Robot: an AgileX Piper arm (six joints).
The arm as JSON. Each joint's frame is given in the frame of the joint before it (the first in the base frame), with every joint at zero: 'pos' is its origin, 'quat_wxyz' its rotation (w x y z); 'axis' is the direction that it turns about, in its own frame. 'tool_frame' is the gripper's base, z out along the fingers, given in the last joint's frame.
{
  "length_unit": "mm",
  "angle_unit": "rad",
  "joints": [
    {
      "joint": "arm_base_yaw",
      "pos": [
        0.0,
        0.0,
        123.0
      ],
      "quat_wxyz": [
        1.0,
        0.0,
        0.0,
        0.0
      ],
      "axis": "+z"
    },
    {
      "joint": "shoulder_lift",
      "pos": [
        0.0,
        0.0,
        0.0
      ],
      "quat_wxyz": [
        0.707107,
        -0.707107,
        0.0,
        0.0
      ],
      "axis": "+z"
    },
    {
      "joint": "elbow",
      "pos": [
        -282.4,
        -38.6,
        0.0
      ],
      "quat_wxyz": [
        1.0,
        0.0,
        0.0,
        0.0
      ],
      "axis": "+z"
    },
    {
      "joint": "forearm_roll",
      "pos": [
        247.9,
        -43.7,
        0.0
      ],
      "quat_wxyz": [
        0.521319,
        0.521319,
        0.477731,
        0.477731
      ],
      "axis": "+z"
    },
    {
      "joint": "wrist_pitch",
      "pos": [
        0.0,
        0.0,
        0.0
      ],
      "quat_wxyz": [
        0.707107,
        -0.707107,
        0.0,
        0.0
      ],
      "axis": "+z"
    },
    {
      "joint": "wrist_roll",
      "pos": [
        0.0,
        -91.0,
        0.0
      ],
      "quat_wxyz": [
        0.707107,
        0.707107,
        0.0,
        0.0
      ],
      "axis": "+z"
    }
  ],
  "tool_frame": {
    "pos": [
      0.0,
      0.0,
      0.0
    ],
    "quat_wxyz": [
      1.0,
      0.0,
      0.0,
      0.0
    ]
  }
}
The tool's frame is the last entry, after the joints.
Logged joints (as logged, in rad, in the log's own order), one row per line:
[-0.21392 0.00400 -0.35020 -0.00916 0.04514 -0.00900]
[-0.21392 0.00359 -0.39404 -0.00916 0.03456 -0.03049]
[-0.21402 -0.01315 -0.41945 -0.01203 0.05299 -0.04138]
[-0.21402 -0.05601 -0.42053 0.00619 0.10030 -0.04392]
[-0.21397 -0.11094 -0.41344 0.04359 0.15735 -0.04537]
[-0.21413 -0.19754 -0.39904 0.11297 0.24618 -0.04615]
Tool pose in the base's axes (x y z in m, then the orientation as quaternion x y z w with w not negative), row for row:
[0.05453 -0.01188 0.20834 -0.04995 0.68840 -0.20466 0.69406]
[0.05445 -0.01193 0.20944 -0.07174 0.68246 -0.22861 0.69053]
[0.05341 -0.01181 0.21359 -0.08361 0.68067 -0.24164 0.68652]
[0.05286 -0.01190 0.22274 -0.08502 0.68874 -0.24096 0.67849]
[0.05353 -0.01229 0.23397 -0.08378 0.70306 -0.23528 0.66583]
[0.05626 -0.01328 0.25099 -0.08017 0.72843 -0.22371 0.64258]
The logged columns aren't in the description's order. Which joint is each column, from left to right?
Columns, left to right: arm_base_yaw, elbow, wrist_roll, shoulder_lift, wrist_pitch, forearm_roll.
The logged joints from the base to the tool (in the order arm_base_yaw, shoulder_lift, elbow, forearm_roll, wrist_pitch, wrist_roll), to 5 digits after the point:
[-0.21392 -0.00916 0.00400 -0.00900 0.04514 -0.35020]
[-0.21392 -0.00916 0.00359 -0.03049 0.03456 -0.39404]
[-0.21402 -0.01203 -0.01315 -0.04138 0.05299 -0.41945]
[-0.21402 0.00619 -0.05601 -0.04392 0.10030 -0.42053]
[-0.21397 0.04359 -0.11094 -0.04537 0.15735 -0.41344]
[-0.21413 0.11297 -0.19754 -0.04615 0.24618 -0.39904]

